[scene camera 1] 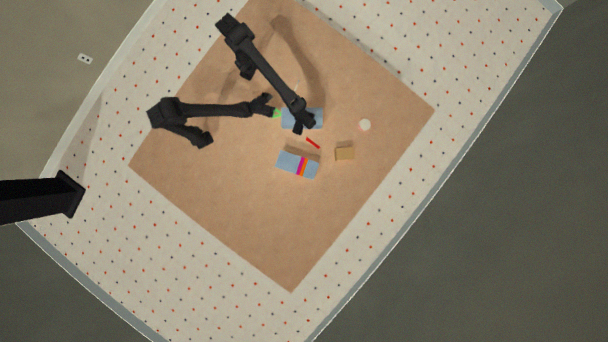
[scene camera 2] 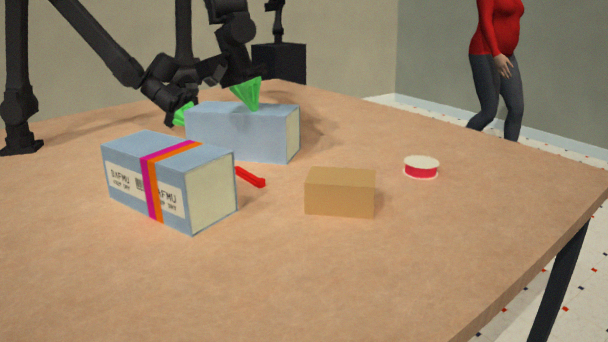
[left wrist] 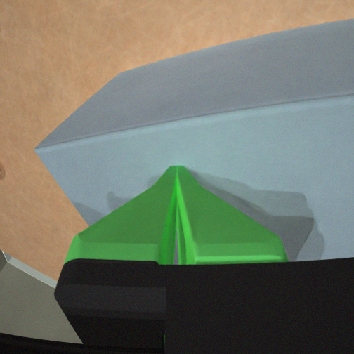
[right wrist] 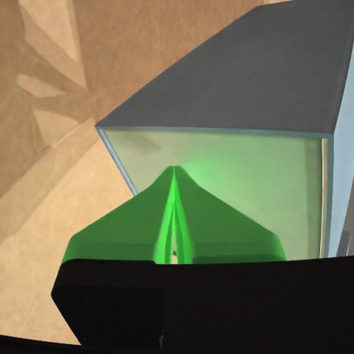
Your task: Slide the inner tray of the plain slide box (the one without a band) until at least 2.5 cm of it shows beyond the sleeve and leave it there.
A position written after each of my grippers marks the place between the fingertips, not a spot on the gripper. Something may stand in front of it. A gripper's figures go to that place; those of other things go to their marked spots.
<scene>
My left gripper (scene camera 2: pixel 255 111) is 97 cm from the lens. My right gripper (scene camera 2: pixel 201 128): 112 cm from the lens. A tan block (scene camera 2: pixel 328 191) is 71 cm from the lens. A red-and-white round tin (scene camera 2: pixel 421 167) is 90 cm from the lens. A slide box (scene camera 2: pixel 260 136) is 95 cm from the lens. The marked spots on the slide box and the tan block are 29 cm apart.
</scene>
